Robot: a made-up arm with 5 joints.
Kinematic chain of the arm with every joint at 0, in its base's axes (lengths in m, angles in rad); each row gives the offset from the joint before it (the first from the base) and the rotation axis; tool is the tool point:
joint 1: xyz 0 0 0.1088 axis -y
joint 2: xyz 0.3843 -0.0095 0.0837 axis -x
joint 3: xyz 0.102 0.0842 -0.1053 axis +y
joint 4: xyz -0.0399 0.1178 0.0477 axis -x
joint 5: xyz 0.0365 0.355 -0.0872 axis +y
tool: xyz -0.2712 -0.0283 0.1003
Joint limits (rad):
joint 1: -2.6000..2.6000
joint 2: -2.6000..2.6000
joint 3: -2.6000..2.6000
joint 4: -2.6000..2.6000
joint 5: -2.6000..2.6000
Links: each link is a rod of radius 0.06 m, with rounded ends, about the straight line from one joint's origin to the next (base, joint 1, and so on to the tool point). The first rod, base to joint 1, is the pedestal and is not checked.
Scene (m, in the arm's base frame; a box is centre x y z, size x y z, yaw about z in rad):
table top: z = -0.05
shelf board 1: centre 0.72 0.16 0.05 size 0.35 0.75 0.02 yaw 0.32
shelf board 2: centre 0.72 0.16 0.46 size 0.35 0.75 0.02 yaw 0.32
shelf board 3: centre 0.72 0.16 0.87 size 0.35 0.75 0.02 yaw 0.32
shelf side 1: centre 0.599 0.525 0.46 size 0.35 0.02 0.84 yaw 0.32
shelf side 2: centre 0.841 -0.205 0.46 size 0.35 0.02 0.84 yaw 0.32
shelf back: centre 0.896 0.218 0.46 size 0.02 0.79 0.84 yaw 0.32
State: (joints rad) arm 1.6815 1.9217 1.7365 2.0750 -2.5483
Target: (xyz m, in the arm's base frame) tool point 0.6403 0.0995 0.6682
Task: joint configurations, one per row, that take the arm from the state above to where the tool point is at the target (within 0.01 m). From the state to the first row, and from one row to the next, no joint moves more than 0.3 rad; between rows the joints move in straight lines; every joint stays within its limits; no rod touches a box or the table.
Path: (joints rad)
1: 1.7098 1.9593 1.6255 1.8332 -2.5586
2: 1.7380 1.9970 1.5144 1.5914 -2.5690
3: 1.7663 2.0346 1.4034 1.3495 -2.5793
4: 1.7945 2.0723 1.2923 1.1077 -2.5897
5: 1.8228 2.1099 1.1813 0.8659 -2.6000
6: 1.7588 1.8996 1.1015 0.5677 -2.6000
7: 1.6949 1.6892 1.0217 0.2696 -2.6000
8: 1.6309 1.4788 0.9419 -0.0286 -2.6000
9: 1.5669 1.2684 0.8621 -0.3268 -2.6000
10: 1.5030 1.0580 0.7823 -0.6250 -2.6000

